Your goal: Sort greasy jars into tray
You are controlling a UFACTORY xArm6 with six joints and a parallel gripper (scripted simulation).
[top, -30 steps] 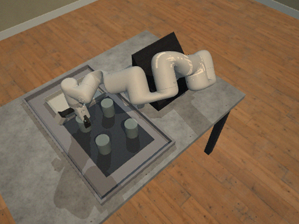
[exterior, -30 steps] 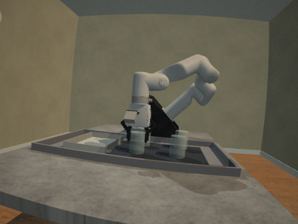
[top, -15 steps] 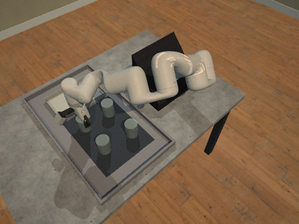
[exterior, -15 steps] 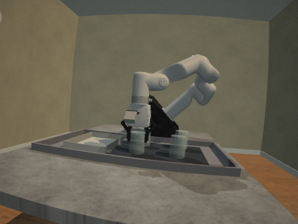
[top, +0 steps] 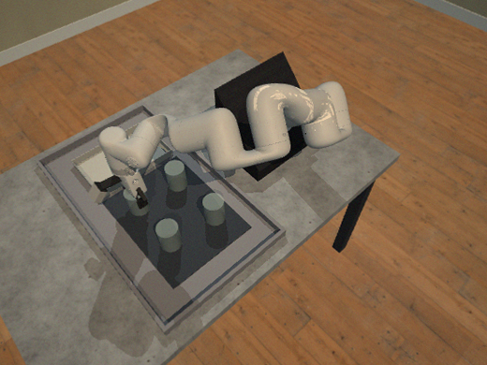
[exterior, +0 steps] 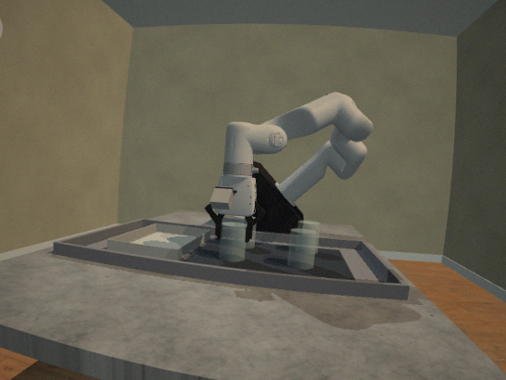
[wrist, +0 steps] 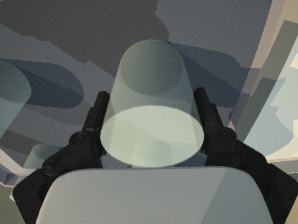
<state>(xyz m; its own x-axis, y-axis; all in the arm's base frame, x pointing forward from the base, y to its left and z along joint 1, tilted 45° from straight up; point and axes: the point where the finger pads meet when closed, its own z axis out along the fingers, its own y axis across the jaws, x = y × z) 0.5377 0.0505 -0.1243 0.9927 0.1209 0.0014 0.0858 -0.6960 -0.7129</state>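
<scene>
The cream tray is 230 mm to the right of my hand, 60 mm below it and 50 mm behind it. Round my hand: dark mat 90 mm to the left, 80 mm behind, 60 mm below.
</scene>
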